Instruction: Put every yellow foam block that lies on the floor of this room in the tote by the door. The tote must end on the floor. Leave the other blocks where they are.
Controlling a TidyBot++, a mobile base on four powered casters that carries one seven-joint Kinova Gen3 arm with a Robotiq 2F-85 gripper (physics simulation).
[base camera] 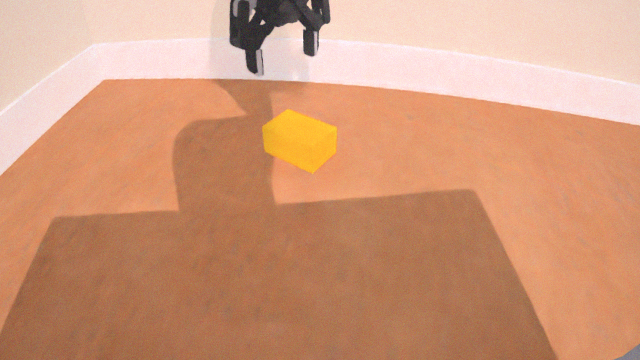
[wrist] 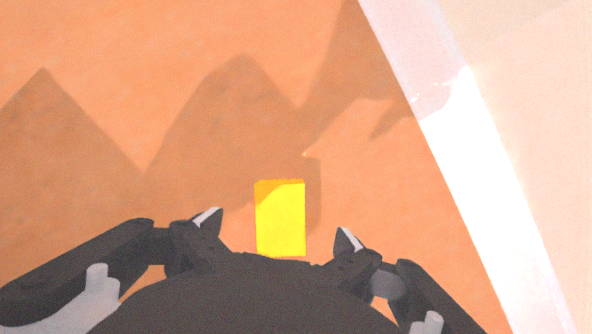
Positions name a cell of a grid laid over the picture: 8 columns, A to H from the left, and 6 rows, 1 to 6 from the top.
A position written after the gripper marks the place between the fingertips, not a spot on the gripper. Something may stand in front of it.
The gripper shows in the base camera view (D2) and in the wrist view (D5). A yellow foam block shows in the base camera view (D3) and in the wrist view (D4).
